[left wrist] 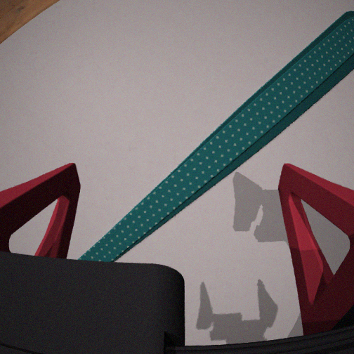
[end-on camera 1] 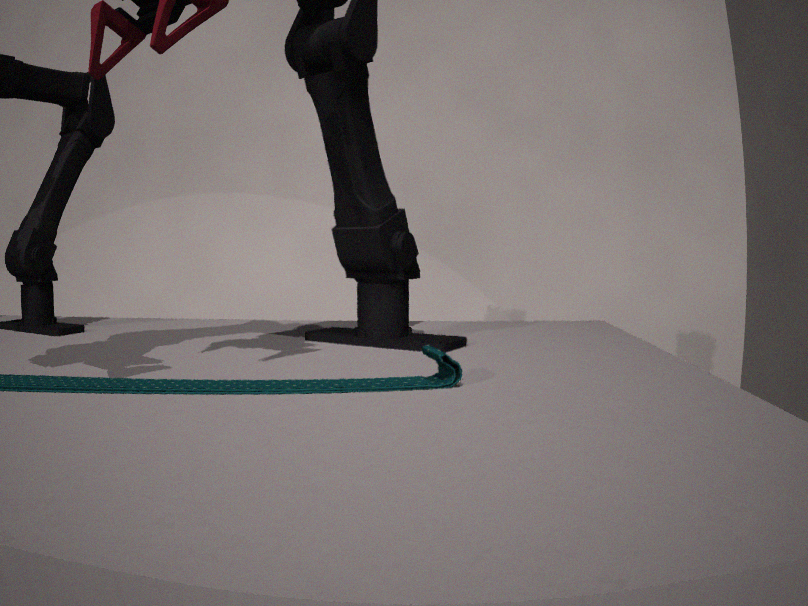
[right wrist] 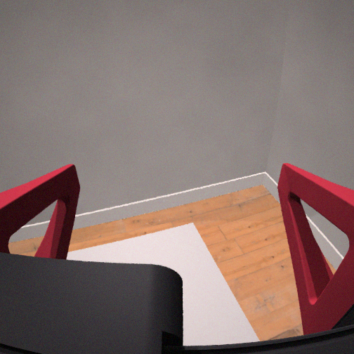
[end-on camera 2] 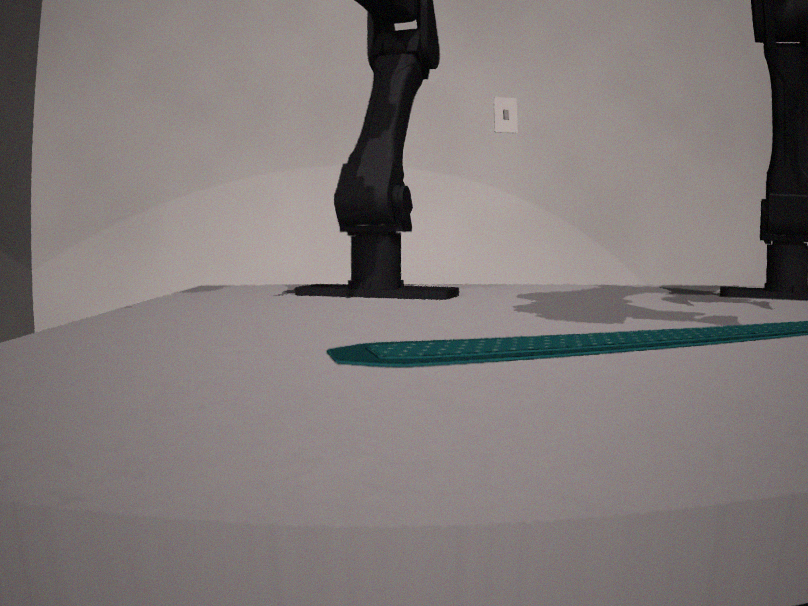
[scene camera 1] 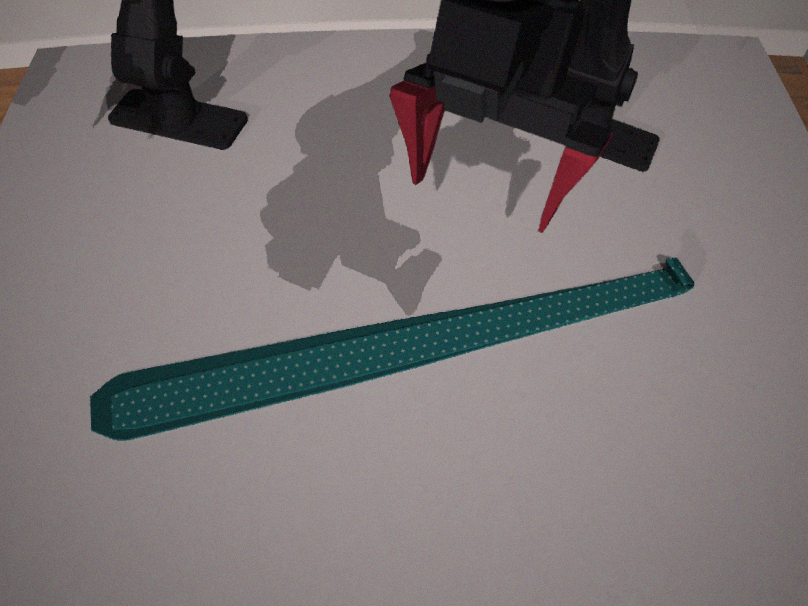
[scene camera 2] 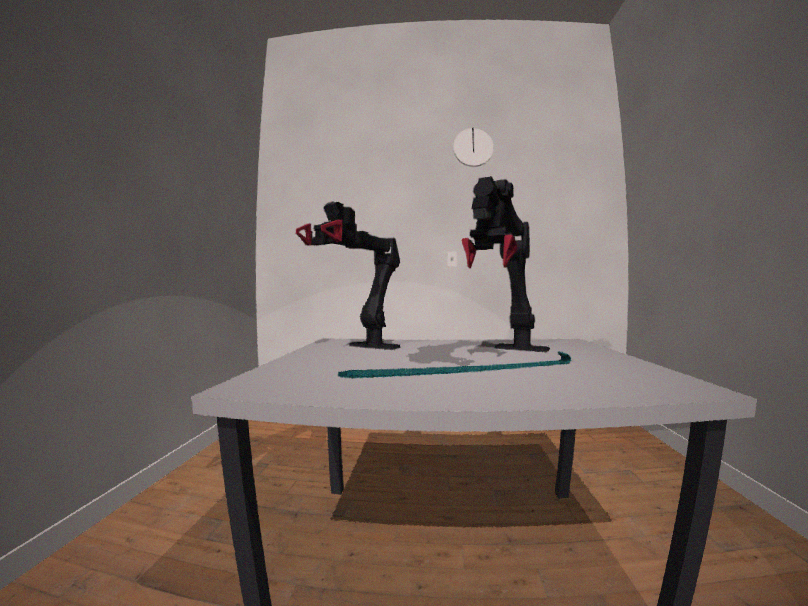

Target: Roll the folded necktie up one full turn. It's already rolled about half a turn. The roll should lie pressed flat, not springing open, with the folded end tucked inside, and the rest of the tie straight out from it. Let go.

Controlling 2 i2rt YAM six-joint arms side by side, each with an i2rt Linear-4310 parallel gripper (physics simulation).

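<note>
The teal dotted necktie lies straight on the table, its wide end at the left in scene camera 1. Its narrow end's curl stands up at the right as a raised, open hook leaning back over the tie. My left gripper is open and empty, high above the table, behind the tie in scene camera 2. My right gripper is open and empty, high at the left. The curl does not show in the left wrist view.
The grey table top carries both arm bases. The right arm's base is at the back left, and the left arm's base at the back right. Arm shadows fall behind the tie and reach close to its back edge.
</note>
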